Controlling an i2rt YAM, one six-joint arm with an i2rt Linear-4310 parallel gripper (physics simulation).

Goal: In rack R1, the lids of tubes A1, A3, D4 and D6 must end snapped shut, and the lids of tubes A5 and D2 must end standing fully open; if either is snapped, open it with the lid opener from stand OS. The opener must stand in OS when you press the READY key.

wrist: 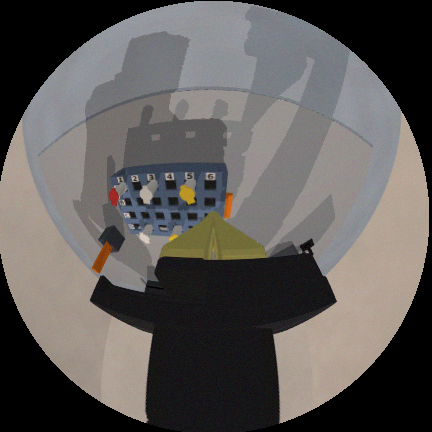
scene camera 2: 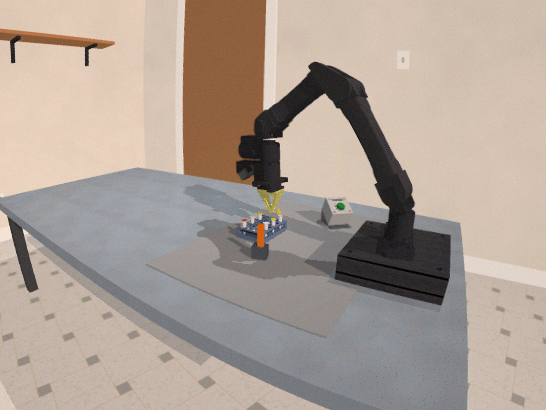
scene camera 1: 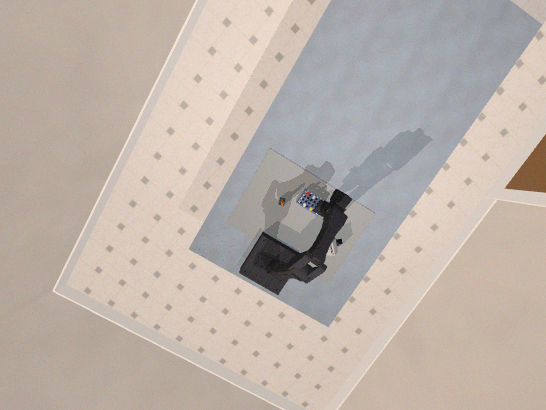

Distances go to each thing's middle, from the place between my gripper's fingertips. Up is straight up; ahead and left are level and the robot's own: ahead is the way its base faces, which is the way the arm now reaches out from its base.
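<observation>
There is the grey box with green button (scene camera 2: 336, 213), and counting from my hand I find it 10 mm below, 130 mm to the right and 170 mm behind.
</observation>
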